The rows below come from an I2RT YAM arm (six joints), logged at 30 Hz.
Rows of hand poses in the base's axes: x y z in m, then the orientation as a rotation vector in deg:
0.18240, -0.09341, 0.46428, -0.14, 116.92, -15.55
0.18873, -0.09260, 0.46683, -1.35, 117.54, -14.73
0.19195, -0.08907, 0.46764, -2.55, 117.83, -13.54
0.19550, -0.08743, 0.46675, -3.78, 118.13, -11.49
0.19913, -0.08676, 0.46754, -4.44, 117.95, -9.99
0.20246, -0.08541, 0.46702, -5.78, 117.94, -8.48
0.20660, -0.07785, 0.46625, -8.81, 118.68, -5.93
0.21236, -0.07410, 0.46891, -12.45, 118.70, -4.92
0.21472, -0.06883, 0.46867, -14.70, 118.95, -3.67
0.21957, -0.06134, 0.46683, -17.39, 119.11, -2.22
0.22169, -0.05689, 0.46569, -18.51, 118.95, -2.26
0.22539, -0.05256, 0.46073, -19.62, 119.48, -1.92
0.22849, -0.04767, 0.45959, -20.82, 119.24, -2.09
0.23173, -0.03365, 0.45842, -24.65, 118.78, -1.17
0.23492, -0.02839, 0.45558, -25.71, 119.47, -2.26
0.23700, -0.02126, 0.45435, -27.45, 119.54, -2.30
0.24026, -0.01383, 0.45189, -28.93, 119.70, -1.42
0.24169, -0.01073, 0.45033, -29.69, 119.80, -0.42
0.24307, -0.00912, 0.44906, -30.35, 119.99, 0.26
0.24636, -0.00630, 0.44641, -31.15, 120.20, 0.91
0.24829, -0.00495, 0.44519, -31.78, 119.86, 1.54
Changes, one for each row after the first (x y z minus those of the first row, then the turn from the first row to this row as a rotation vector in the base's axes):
0.00633, 0.00081, 0.00255, 0.12, 0.67, 1.17
0.00955, 0.00434, 0.00336, 0.47, 1.00, 2.51
0.01310, 0.00598, 0.00247, 1.42, 1.32, 4.25
0.01673, 0.00665, 0.00326, 2.18, 1.14, 5.38
0.02006, 0.00800, 0.00274, 2.67, 1.22, 6.98
0.02420, 0.01556, 0.00197, 3.24, 2.26, 10.14
0.02996, 0.01931, 0.00463, 2.40, 2.78, 13.12
0.03232, 0.02458, 0.00439, 2.34, 3.36, 15.19
0.03717, 0.03207, 0.00255, 2.22, 3.96, 17.66
0.03929, 0.03652, 0.00141, 1.70, 4.00, 18.44
0.04299, 0.04085, -0.00355, 1.51, 4.73, 19.28
0.04609, 0.04574, -0.00469, 0.86, 4.72, 20.06
0.04933, 0.05976, -0.00586, -0.17, 5.04, 23.15
0.05252, 0.06502, -0.00870, -1.33, 5.95, 23.30
0.05460, 0.07215, -0.00993, -2.09, 6.40, 24.45
0.05786, 0.07958, -0.01239, -2.09, 6.89, 25.81
0.05929, 0.08268, -0.01395, -1.70, 7.16, 26.74
0.06067, 0.08429, -0.01522, -1.48, 7.51, 27.45
0.06396, 0.08711, -0.01787, -1.35, 7.91, 28.23
0.06589, 0.08846, -0.01909, -1.21, 7.73, 28.98

